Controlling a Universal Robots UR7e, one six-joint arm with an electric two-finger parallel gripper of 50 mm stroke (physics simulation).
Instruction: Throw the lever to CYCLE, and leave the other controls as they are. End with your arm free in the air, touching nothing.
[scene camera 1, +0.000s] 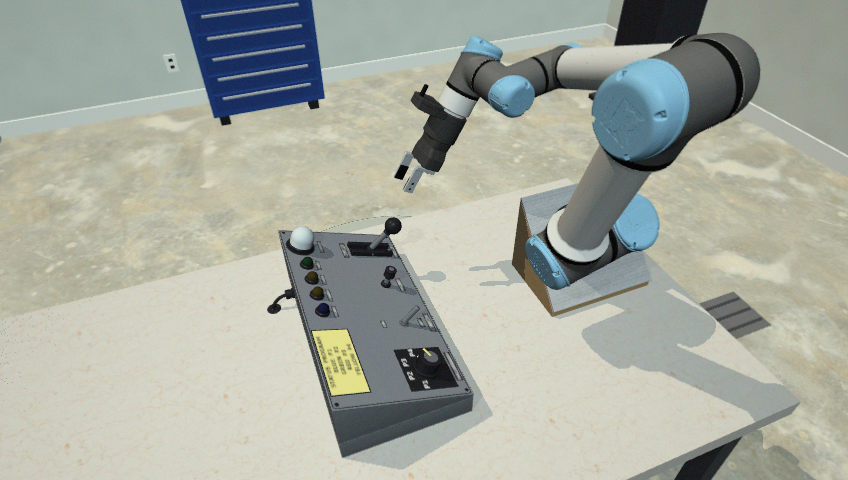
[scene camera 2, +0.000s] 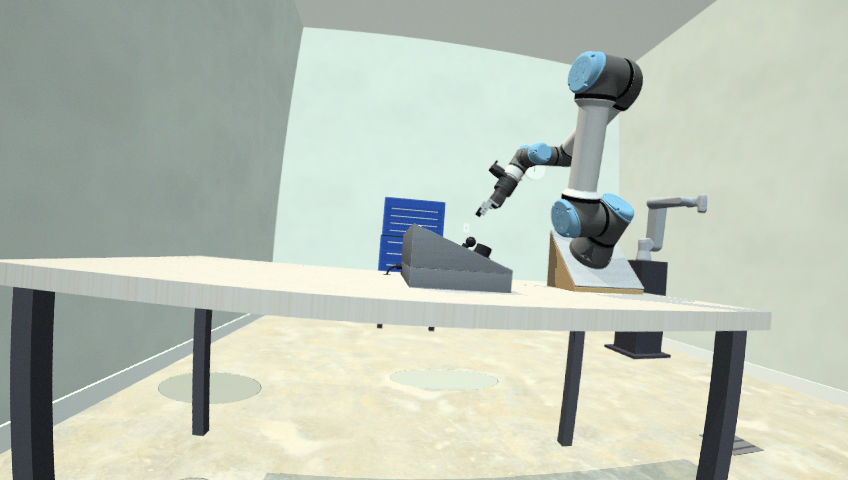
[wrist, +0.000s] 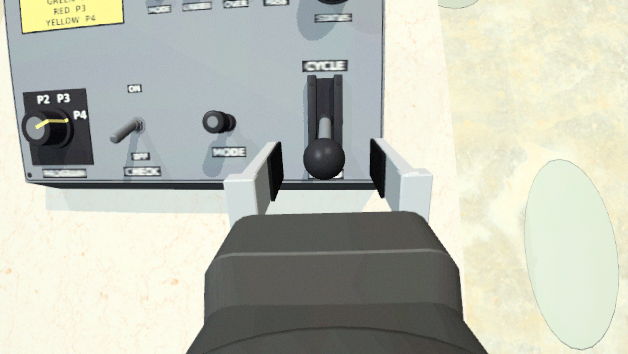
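Where they show: gripper, fingertip midpoint: (scene camera 1: 402, 184) (scene camera 2: 479, 214) (wrist: 326, 158); arm's base at its link origin: (scene camera 2: 589, 253).
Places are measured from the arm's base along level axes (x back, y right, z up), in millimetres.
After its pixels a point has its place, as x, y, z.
Note:
The lever's black ball (scene camera 1: 392, 225) {-398, 167, 30} (wrist: 324, 157) {-388, 181, 36} is on a grey shaft leaning away from the CYCLE label (scene camera 1: 344, 249) {-512, 186, -20} (wrist: 324, 66) {-513, 182, -20}, toward the panel's edge on the arm's side. The lever's slot (wrist: 326, 92) {-485, 183, -30} is in the sloped grey control box (scene camera 1: 357, 309) {-541, -13, -10} (scene camera 2: 452, 267) {-550, -247, -72} (wrist: 175, 65) {-524, 0, -17}. My gripper (scene camera 1: 407, 178) {-364, 183, 123} (scene camera 2: 483, 210) {-364, 183, 123} (wrist: 326, 158) {-364, 183, 123} is open and empty, in the air above the lever and apart from it. In the wrist view the ball appears between the fingers. The ball partly hides the label at the slot's lower end.
Beside the lever are the MODE stick (scene camera 1: 389, 272) {-448, 52, 1} (wrist: 214, 121) {-440, 63, 1}, CHECK toggle (scene camera 1: 410, 315) {-445, -63, -19} (wrist: 125, 131) {-440, -54, -15}, tilted toward OFF, and PROGRAM knob (scene camera 1: 428, 359) {-457, -185, -8} (wrist: 37, 129) {-447, -176, -12}. A white dome (scene camera 1: 301, 237) {-604, 175, 56} and several small lamps line the panel's far side. The box stands on the table (scene camera 1: 178, 356) {-915, 114, -129} (scene camera 2: 267, 282) {-957, -358, -129}.

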